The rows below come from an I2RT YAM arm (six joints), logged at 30 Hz.
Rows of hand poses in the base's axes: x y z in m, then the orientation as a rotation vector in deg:
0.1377, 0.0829, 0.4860, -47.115, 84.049, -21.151
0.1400, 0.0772, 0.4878, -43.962, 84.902, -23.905
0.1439, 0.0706, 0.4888, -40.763, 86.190, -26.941
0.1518, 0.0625, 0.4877, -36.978, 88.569, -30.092
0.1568, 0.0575, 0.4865, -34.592, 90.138, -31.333
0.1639, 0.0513, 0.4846, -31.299, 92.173, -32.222
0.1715, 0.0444, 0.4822, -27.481, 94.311, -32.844
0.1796, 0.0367, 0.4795, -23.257, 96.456, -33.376
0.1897, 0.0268, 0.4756, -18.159, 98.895, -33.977
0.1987, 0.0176, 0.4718, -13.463, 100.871, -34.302
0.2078, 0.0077, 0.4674, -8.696, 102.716, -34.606
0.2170, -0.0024, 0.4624, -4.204, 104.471, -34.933
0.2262, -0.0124, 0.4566, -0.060, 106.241, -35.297
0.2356, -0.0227, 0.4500, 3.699, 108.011, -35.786
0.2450, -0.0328, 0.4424, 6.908, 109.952, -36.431
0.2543, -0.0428, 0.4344, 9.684, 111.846, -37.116
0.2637, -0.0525, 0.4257, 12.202, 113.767, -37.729
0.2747, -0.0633, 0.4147, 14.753, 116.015, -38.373
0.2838, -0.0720, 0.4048, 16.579, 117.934, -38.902
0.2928, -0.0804, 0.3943, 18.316, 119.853, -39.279
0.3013, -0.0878, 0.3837, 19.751, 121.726, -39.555
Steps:
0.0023, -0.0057, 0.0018, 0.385, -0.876, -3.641
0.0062, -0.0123, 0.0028, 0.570, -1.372, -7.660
0.0141, -0.0204, 0.0017, 0.977, -0.996, -12.486
0.0191, -0.0254, 0.0005, 1.668, -0.490, -15.113
0.0262, -0.0316, -0.0014, 3.114, 0.309, -18.204
0.0338, -0.0385, -0.0038, 5.018, 1.184, -21.475
0.0419, -0.0462, -0.0065, 7.187, 2.061, -24.936
0.0520, -0.0561, -0.0104, 9.775, 3.101, -29.053
0.0610, -0.0653, -0.0142, 12.266, 3.955, -32.639
0.0701, -0.0752, -0.0186, 14.769, 4.775, -36.230
0.0793, -0.0853, -0.0236, 17.046, 5.647, -39.659
0.0885, -0.0953, -0.0294, 19.038, 6.663, -42.919
0.0979, -0.1056, -0.0360, 20.675, 7.779, -46.024
0.1073, -0.1157, -0.0436, 21.823, 9.157, -48.936
0.1166, -0.1257, -0.0516, 22.666, 10.575, -51.585
0.1260, -0.1354, -0.0603, 23.372, 12.096, -54.034
0.1370, -0.1462, -0.0713, 23.987, 13.962, -56.604
0.1461, -0.1549, -0.0812, 24.304, 15.611, -58.557
0.1551, -0.1633, -0.0917, 24.649, 17.311, -60.360
0.1636, -0.1707, -0.1023, 24.885, 19.018, -61.899

